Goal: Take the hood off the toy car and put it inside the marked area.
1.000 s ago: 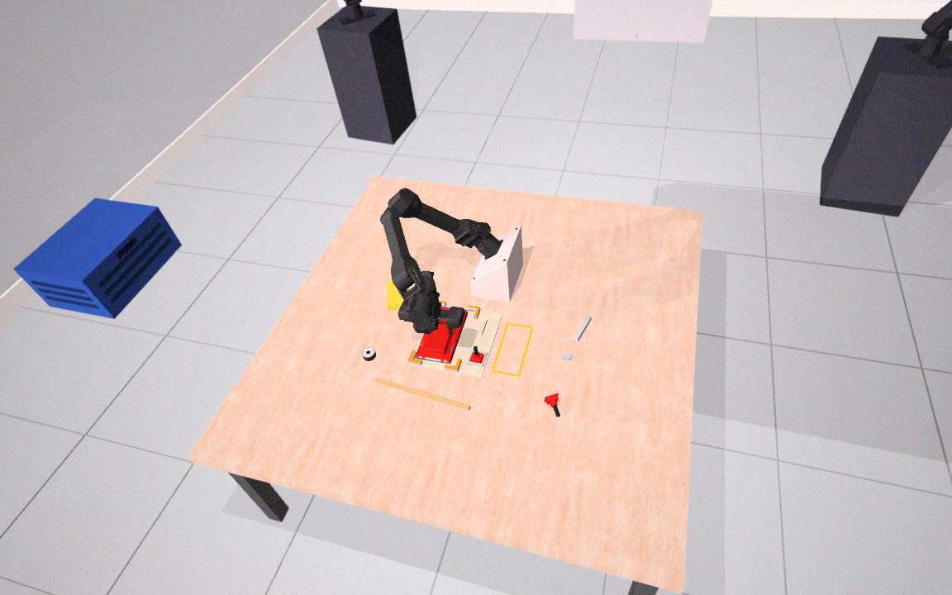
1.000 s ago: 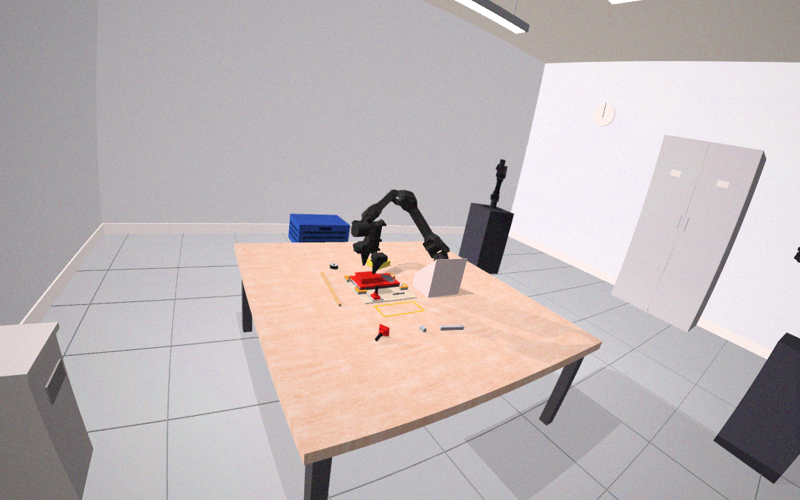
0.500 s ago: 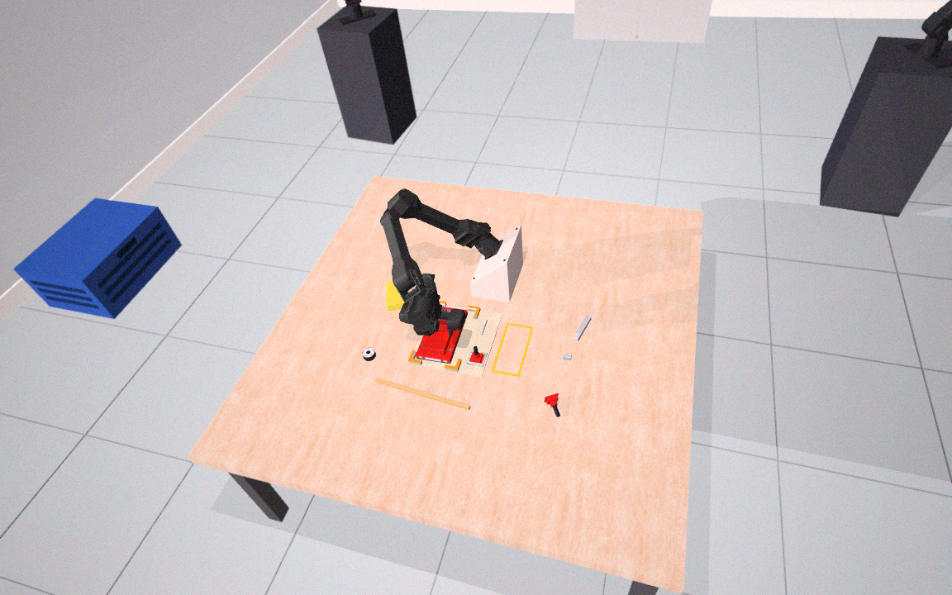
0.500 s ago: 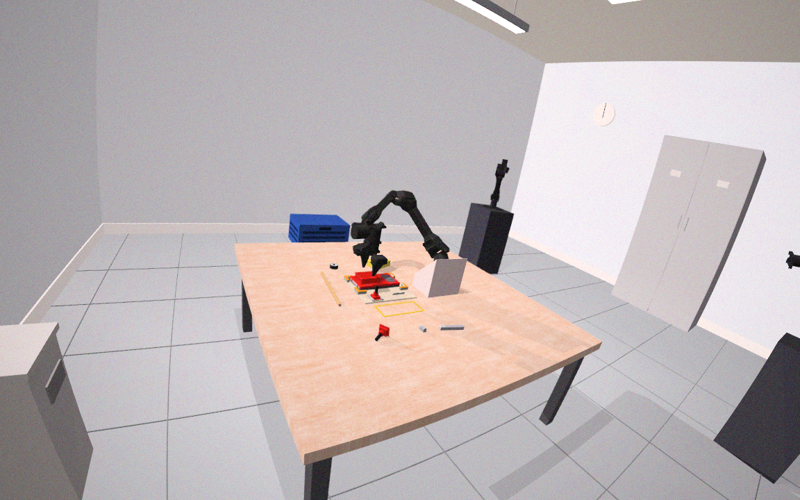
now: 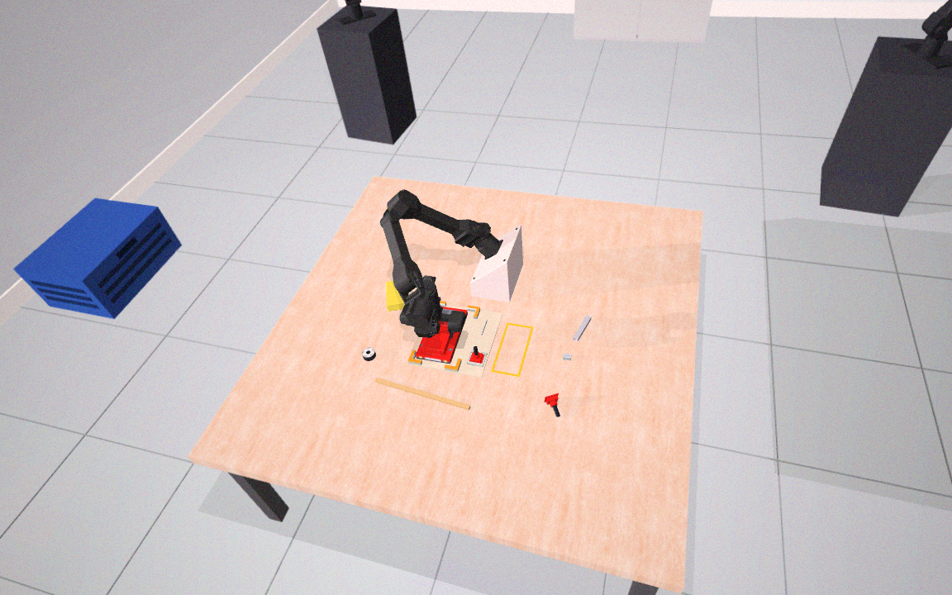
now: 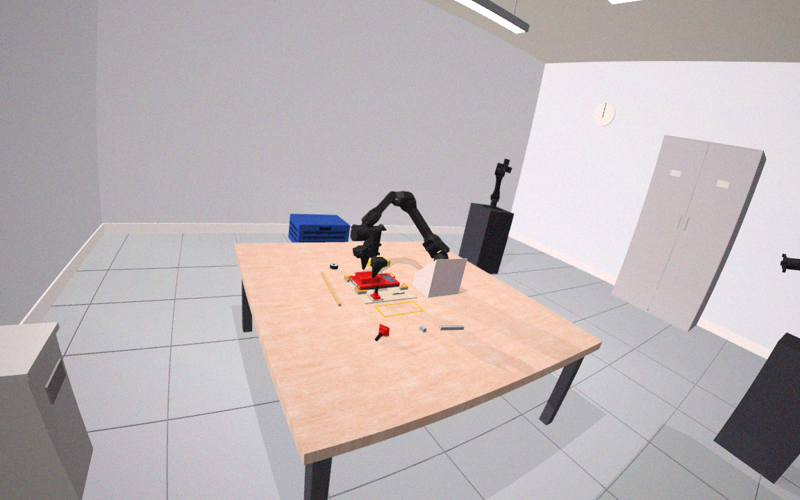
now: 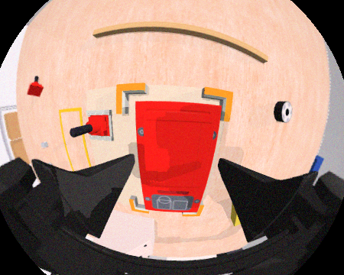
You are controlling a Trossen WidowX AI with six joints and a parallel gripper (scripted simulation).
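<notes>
Right now my gripper tip is 20 mm above the red hood. From my gripper tip the other things lie so: black wheel: 190 mm to the right, 100 mm ahead, 50 mm below; wooden stick: 170 mm ahead, 50 mm below, 20 mm to the left; yellow block: 220 mm to the right, 140 mm behind, 40 mm below.
</notes>
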